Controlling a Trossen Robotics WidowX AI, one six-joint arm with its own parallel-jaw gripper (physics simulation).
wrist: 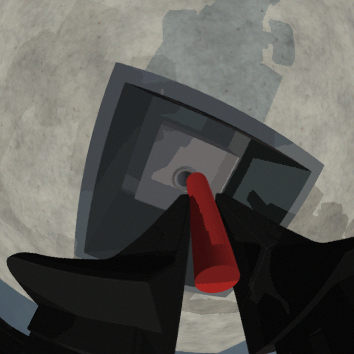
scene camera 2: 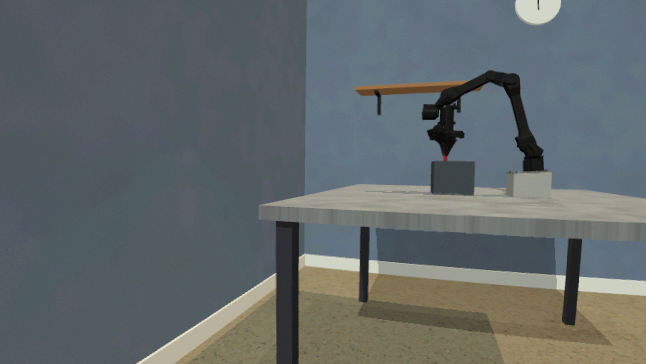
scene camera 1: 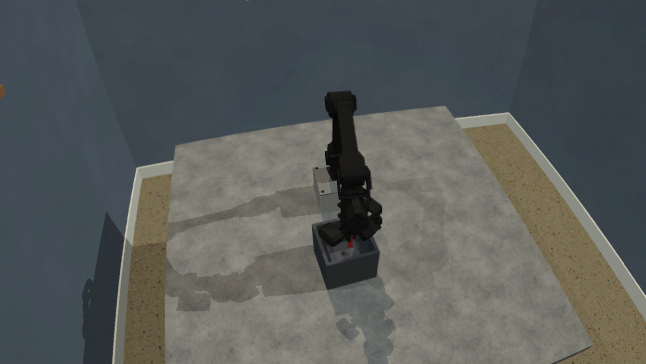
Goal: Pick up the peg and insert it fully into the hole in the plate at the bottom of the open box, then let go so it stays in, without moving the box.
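Places are measured from the arm's base along level axes (x left, y ahead, z down), in centimetres.
Pixels of known places: gripper, between the fingertips: [wrist: 201, 201] [scene camera 2: 445, 156] [scene camera 1: 350, 239]; arm's base, origin of its link: [scene camera 2: 534, 171].
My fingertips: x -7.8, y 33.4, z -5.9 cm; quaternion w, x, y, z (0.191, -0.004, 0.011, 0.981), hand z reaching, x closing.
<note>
For each thing: its top centre in the pictures, then the offset to it from my fingertips. Level surfaces: height alone.
- red peg, centre of its top: [wrist: 218, 282] [scene camera 1: 350, 229] [scene camera 2: 445, 144] dx +0.0, dy -0.1, dz -4.9 cm
- dark grey open box, centre of its top: [wrist: 189, 221] [scene camera 1: 345, 237] [scene camera 2: 451, 161] dx -0.6, dy -2.9, dz +2.3 cm
- light plate, centre of its top: [wrist: 184, 179] [scene camera 1: 344, 252] dx -0.6, dy -2.9, dz +10.0 cm
- grey table, height of its surface: dz +16.1 cm
A red peg [scene camera 1: 350, 242] [scene camera 2: 445, 158] [wrist: 212, 235] is held roughly upright between the fingers of my gripper [scene camera 2: 445, 154] [wrist: 201, 201], which is shut on it. The dark grey open box [scene camera 1: 352, 272] [scene camera 2: 453, 178] [wrist: 98, 135] stands on the table below the gripper. In scene camera 2 the peg's lower end goes behind the box's top edge. The light plate [scene camera 1: 335, 254] [wrist: 210, 155] lies at the box's bottom. Its round hole [scene camera 1: 345, 253] [wrist: 183, 177] shows beside the peg's far end in the wrist view, partly covered by it. The peg's exact height over the plate cannot be told.
The box's walls surround the plate on all sides. The arm's pale base block [scene camera 1: 327, 201] [scene camera 2: 529, 184] stands behind the box on the grey table [scene camera 1: 240, 170] [scene camera 2: 340, 202]. An orange wall shelf [scene camera 2: 410, 89] hangs on the wall in scene camera 2.
</note>
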